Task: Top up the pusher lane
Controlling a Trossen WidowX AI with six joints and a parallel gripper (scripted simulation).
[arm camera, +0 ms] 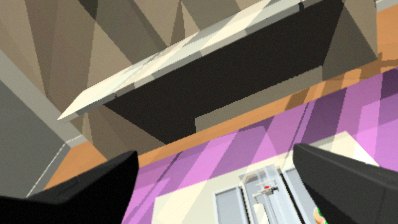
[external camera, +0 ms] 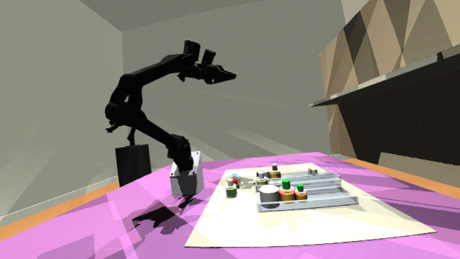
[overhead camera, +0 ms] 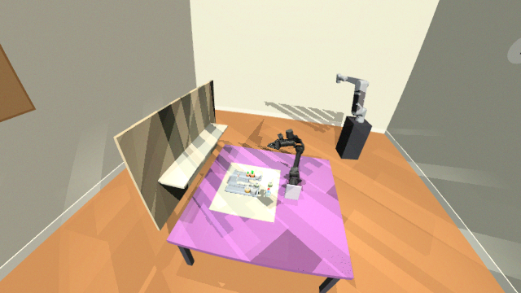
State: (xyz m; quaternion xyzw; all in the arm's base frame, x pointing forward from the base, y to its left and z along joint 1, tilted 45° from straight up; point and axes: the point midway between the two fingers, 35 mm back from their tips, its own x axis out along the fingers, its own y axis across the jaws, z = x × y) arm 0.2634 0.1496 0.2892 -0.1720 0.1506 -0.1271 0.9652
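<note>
The cream mat lies 46 cm below my gripper tip, 13 cm ahead of it and 4 cm to the left of it. From my gripper tip the other things lie so: wall shelf (57 cm ahead, 9 cm below, 2 cm to the right).
</note>
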